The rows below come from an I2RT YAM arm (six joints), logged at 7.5 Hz.
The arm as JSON. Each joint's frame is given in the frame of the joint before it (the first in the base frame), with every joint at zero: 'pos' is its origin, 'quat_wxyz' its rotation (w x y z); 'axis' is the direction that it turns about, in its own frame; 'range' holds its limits. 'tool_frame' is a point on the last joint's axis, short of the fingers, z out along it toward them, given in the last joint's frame.
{
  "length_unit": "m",
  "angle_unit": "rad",
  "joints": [
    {
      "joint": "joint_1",
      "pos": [
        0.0,
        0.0,
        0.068
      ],
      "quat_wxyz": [
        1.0,
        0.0,
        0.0,
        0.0
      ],
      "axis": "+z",
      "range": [
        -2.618,
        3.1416
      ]
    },
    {
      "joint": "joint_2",
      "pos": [
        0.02,
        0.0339,
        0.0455
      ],
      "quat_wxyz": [
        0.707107,
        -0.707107,
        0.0,
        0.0
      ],
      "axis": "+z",
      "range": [
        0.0,
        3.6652
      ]
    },
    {
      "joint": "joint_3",
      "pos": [
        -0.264,
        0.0,
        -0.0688
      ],
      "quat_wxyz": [
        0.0,
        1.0,
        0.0,
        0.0
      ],
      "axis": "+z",
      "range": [
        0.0,
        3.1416
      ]
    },
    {
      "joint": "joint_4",
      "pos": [
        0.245,
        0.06,
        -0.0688
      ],
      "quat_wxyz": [
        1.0,
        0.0,
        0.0,
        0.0
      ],
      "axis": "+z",
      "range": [
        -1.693,
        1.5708
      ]
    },
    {
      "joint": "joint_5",
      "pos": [
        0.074,
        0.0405,
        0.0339
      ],
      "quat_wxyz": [
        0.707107,
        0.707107,
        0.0,
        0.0
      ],
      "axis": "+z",
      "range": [
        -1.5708,
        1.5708
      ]
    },
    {
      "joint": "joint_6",
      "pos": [
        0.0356,
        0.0,
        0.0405
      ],
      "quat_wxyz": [
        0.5,
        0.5,
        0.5,
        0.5
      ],
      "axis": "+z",
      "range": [
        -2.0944,
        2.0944
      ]
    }
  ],
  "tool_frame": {
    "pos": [
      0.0,
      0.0,
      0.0
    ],
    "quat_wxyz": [
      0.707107,
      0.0,
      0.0,
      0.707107
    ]
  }
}
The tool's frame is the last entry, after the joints.
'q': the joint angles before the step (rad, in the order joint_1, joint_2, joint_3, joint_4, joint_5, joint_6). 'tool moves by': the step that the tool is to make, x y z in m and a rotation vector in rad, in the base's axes. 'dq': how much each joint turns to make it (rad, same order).
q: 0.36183 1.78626 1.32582 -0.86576 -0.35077 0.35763
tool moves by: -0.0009 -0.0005 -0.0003 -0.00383 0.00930 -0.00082
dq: -0.00039 0.00008 -0.00008 -0.00977 0.00039 0.00037
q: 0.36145 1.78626 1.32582 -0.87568 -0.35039 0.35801
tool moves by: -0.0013 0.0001 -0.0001 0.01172 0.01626 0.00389
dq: -0.00006 0.00013 0.00000 -0.01095 -0.01717 -0.00005
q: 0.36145 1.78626 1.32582 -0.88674 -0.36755 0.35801
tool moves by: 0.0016 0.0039 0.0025 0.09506 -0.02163 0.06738
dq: -0.00003 -0.00128 -0.00025 0.03253 -0.09499 -0.05038
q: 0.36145 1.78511 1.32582 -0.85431 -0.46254 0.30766
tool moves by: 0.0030 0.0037 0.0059 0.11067 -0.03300 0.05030
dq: -0.00224 -0.00599 0.00287 0.04724 -0.10298 -0.02817
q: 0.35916 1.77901 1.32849 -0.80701 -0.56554 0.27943
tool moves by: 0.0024 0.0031 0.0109 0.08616 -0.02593 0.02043
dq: -0.00034 -0.01213 0.01554 0.02995 -0.07437 0.00538
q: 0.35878 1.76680 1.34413 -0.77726 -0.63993 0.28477
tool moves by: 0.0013 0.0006 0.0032 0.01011 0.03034 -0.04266
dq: 0.00005 -0.00009 0.01097 -0.00073 -0.00303 0.05881
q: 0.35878 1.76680 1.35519 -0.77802 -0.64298 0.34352
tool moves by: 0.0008 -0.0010 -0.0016 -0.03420 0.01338 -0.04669
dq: 0.00006 0.00101 -0.00180 0.00208 0.04275 0.04089
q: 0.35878 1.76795 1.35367 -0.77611 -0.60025 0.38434
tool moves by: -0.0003 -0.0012 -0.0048 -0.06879 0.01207 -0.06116
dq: 0.00387 0.00172 -0.00985 0.00016 0.07975 0.04546
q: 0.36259 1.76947 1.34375 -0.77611 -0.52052 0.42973
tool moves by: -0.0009 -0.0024 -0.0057 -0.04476 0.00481 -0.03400
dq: -0.00108 0.00001 -0.01814 0.00673 0.04923 0.01877
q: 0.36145 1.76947 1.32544 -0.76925 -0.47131 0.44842
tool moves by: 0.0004 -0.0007 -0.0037 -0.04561 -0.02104 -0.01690
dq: 0.00262 0.00057 -0.01176 0.01612 0.05377 0.00071
